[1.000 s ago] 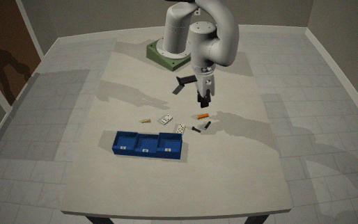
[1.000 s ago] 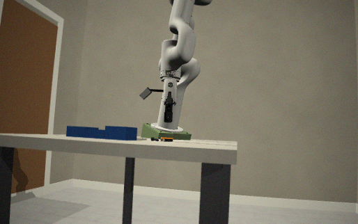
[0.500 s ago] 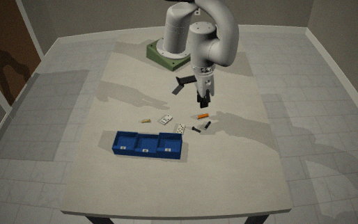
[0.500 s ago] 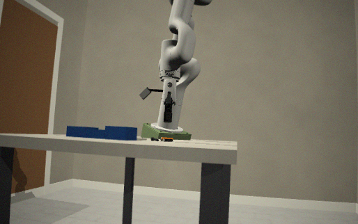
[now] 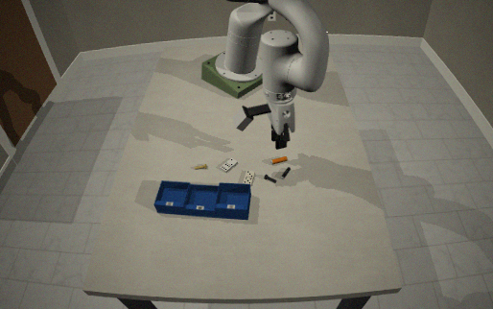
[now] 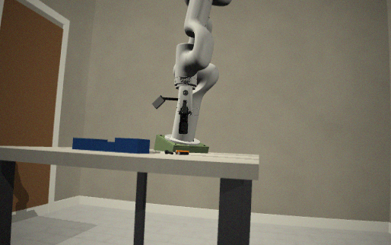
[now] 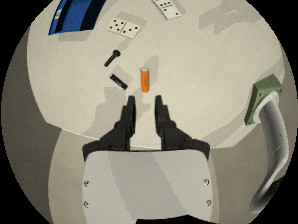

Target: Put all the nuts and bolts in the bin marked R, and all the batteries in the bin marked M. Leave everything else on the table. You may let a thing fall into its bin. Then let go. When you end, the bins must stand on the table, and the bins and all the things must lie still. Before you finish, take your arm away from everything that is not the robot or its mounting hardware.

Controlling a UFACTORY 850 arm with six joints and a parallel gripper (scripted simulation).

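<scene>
The orange battery is 90 mm below my hand. The rest, counted from my hand: black bolt: 90 mm below, 60 mm ahead, 30 mm to the right; black cylinder: 90 mm below, 50 mm ahead, 20 mm to the left; domino: 150 mm to the right, 90 mm below.
</scene>
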